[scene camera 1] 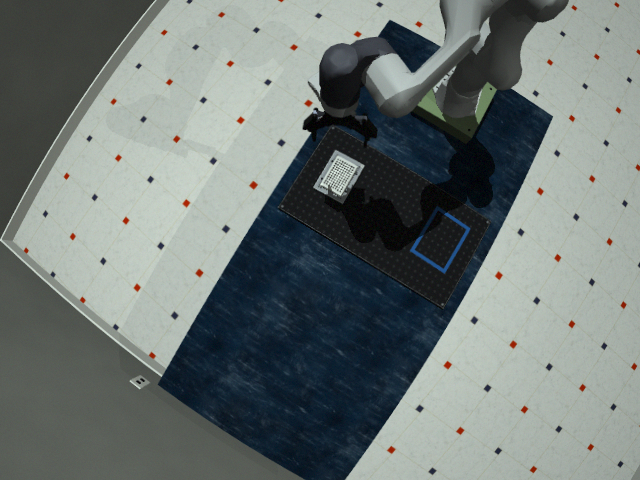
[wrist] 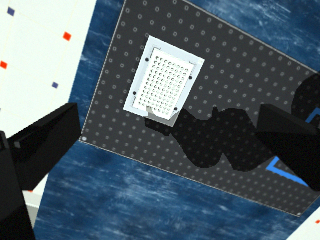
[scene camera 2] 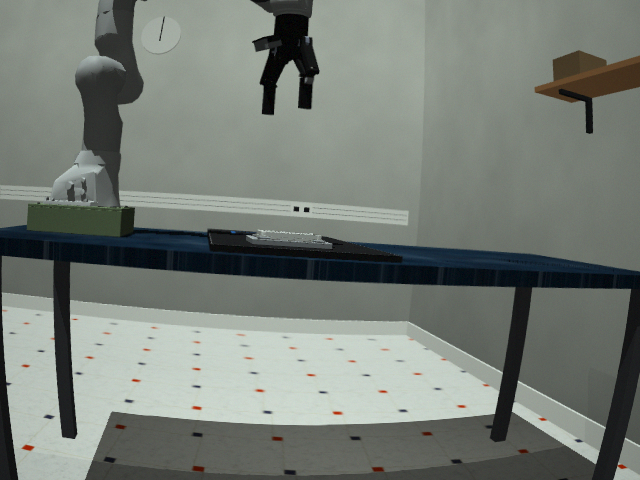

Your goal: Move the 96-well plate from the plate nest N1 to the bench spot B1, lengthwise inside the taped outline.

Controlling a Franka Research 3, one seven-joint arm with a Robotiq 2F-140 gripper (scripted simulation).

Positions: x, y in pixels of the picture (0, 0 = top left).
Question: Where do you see a white 96-well plate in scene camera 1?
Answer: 337, 172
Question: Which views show my gripper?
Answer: Scene camera 1, the wrist view and scene camera 2: all of them.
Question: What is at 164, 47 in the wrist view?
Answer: A plate nest.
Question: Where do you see a white 96-well plate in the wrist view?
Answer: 165, 77
